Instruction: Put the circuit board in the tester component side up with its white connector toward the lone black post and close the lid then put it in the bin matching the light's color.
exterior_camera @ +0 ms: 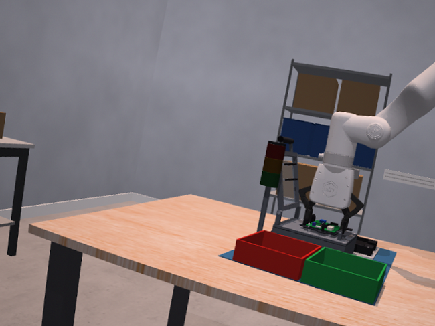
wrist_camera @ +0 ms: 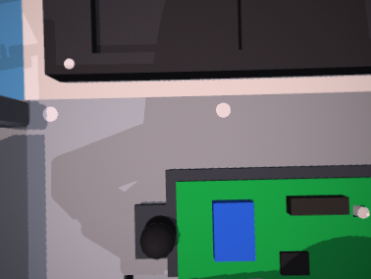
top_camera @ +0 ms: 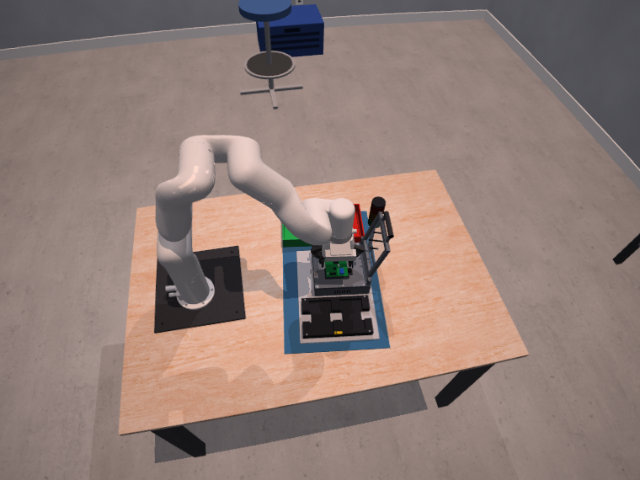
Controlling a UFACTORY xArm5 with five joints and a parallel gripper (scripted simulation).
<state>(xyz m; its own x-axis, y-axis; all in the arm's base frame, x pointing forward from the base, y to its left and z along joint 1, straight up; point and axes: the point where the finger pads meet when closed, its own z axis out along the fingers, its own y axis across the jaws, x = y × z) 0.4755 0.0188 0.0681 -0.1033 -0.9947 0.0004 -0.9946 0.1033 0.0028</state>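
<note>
Right now my hand is right at the green circuit board. The rest, counted from my hand: red bin 20 cm to the left, 6 cm below, 6 cm ahead; lid 12 cm ahead, 11 cm above, 1 cm to the right; green bin 21 cm to the left, 9 cm behind, 6 cm below.
</note>
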